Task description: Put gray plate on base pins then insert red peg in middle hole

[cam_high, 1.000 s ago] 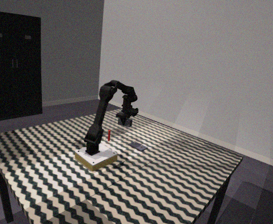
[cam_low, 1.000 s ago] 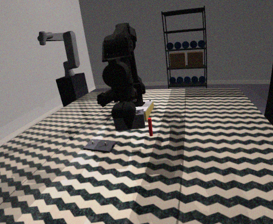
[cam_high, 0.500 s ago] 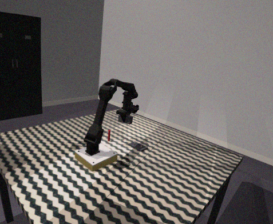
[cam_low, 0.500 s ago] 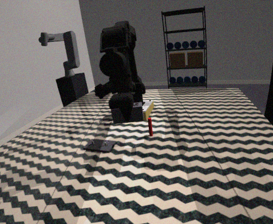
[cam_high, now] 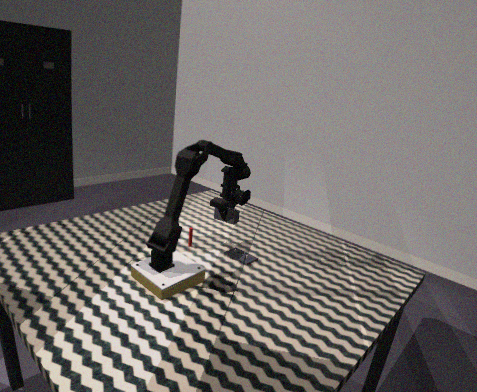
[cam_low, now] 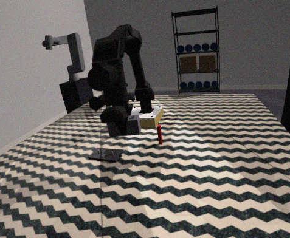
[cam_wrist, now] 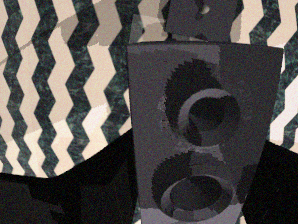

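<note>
Right now my gripper tip is 11 cm to the left of the base, 11 cm above it and 2 cm past it. From my gripper tip the other things lie so: red peg: 12 cm behind, 8 cm to the left, 8 cm below; gray plate: 3 cm above.
</note>
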